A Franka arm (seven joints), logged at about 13 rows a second.
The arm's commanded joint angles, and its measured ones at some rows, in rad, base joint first. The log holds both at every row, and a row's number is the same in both.
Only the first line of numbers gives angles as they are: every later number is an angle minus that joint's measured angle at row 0.
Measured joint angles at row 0:
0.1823 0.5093 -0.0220 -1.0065 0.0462 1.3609 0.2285
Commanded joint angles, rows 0 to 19:
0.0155 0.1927 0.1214 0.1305 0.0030 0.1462 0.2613
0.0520 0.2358 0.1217 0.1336 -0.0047 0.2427 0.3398
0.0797 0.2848 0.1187 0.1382 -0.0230 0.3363 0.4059
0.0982 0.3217 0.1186 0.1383 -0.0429 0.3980 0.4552
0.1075 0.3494 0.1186 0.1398 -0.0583 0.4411 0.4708
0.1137 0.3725 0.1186 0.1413 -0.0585 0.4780 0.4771
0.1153 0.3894 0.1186 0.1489 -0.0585 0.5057 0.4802
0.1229 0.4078 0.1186 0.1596 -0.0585 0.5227 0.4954
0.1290 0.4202 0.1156 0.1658 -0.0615 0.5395 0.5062
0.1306 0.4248 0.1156 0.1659 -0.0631 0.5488 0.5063
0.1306 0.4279 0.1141 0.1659 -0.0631 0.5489 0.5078
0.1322 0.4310 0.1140 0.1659 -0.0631 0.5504 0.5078
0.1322 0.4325 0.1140 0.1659 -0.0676 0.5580 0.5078
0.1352 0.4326 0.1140 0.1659 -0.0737 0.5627 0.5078
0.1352 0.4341 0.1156 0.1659 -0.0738 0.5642 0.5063
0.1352 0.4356 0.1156 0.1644 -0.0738 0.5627 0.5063
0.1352 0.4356 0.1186 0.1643 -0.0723 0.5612 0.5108
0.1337 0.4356 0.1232 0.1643 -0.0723 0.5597 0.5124
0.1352 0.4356 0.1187 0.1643 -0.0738 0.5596 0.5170
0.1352 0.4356 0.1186 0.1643 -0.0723 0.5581 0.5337
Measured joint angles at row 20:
0.1263 0.4158 0.1172 0.1173 -0.0498 0.5621 0.4839
